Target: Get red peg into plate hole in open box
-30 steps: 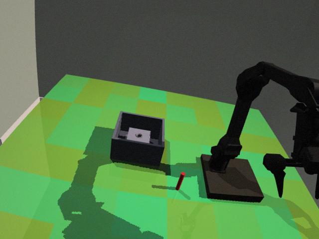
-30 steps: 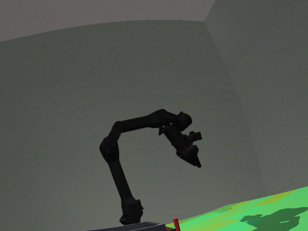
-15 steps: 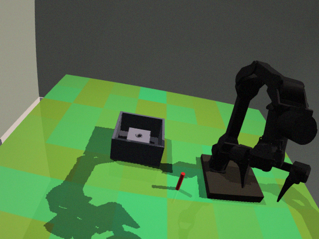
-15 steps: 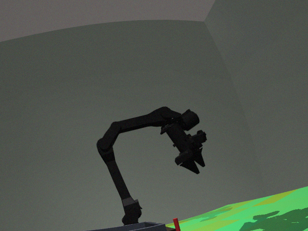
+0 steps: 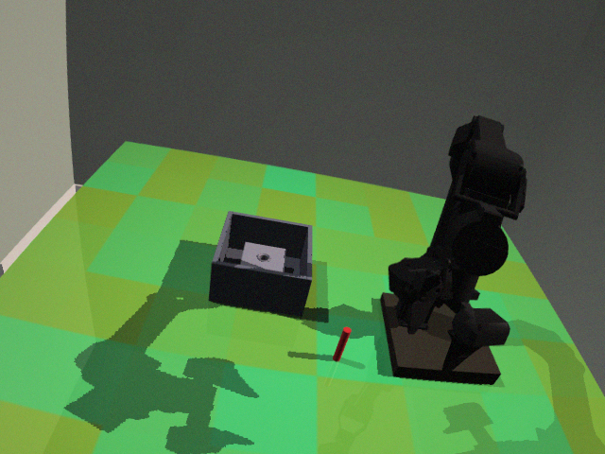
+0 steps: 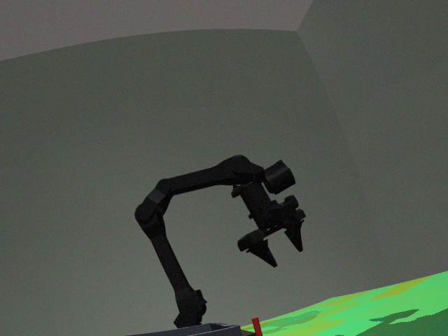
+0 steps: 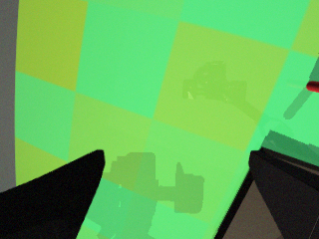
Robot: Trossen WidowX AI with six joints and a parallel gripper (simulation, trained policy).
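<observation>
My gripper tip is 8 cm short of the red peg, 14 cm to the left of it and 16 cm above it. From my gripper tip the other things lie so: dark box (25 cm ahead, 32 cm to the right, 17 cm below); then grey plate (25 cm ahead, 32 cm to the right, 15 cm below).
</observation>
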